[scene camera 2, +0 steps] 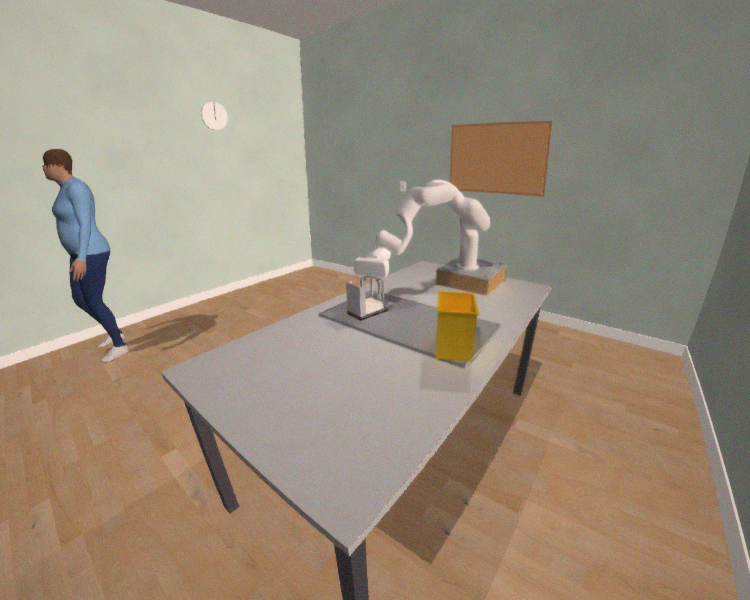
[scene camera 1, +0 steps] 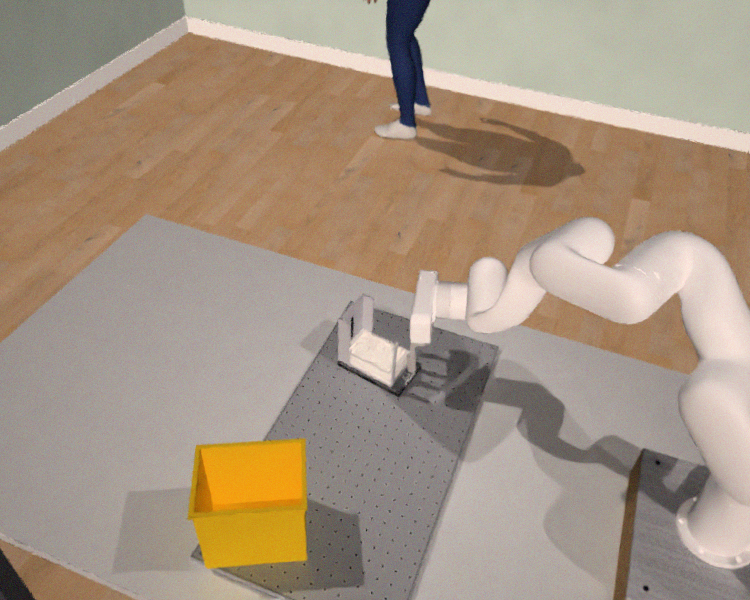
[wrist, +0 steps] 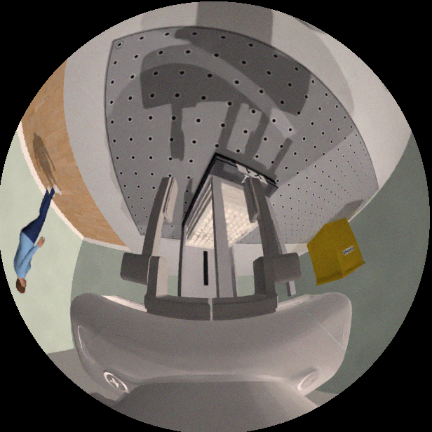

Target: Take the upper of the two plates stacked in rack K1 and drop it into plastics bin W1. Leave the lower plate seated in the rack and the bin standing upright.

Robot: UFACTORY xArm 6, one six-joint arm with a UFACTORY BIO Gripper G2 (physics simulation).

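Places are measured from the arm's base along level axes (x ahead, y left, z up), in millimetres.
Pixels of known places: hand, its tool point: [scene camera 2: 370, 295] [scene camera 1: 413, 348]; arm's base, origin of its link: [scene camera 2: 467, 267] [scene camera 1: 714, 532].
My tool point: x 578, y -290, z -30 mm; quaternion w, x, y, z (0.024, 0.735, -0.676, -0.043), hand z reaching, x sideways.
Observation:
For each thing: its middle in the pictures, then the offset to it from my tool point. Level surfaces: height alone.
- white upper plate, middle of its body: [scene camera 1: 376, 353] [scene camera 2: 365, 304] dx +78, dy +22, dz -15 mm
- rack K1, middle of its body: [scene camera 1: 380, 344] [scene camera 2: 367, 297] dx +69, dy +26, dz +19 mm
- Yellow bin W1, middle of its body: [scene camera 1: 254, 505] [scene camera 2: 455, 325] dx +183, dy +459, dz +35 mm
- perforated grey board, height of its surface: dz -54 mm
- table, height of its surface: dz -68 mm
The white upper plate [scene camera 1: 373, 351] [wrist: 236, 211] lies in rack K1 [scene camera 1: 344, 342] [scene camera 2: 355, 300] [wrist: 192, 272], its wells facing up between the corner posts. The lower plate is under it; layered edges show at the stack's left side in the wrist view. My gripper [scene camera 1: 406, 356] [scene camera 2: 371, 295] [wrist: 210, 192] is shut with a fixed gap between its fingers and holds nothing. It is at the rack, its fingers spanning the near corner post in the wrist view, askew to the plates. The right finger partly covers the K1 label. Yellow bin W1 [scene camera 1: 251, 534] [scene camera 2: 455, 334] [wrist: 336, 250] stands upright.
The rack stands on a perforated grey board [scene camera 1: 375, 462] [scene camera 2: 412, 322] [wrist: 200, 120]; the bin stands at the board's other end. Rack posts rise close to my fingers. A person [scene camera 1: 405, 62] [scene camera 2: 84, 231] [wrist: 35, 220] is on the floor beyond the table [scene camera 2: 300, 400].

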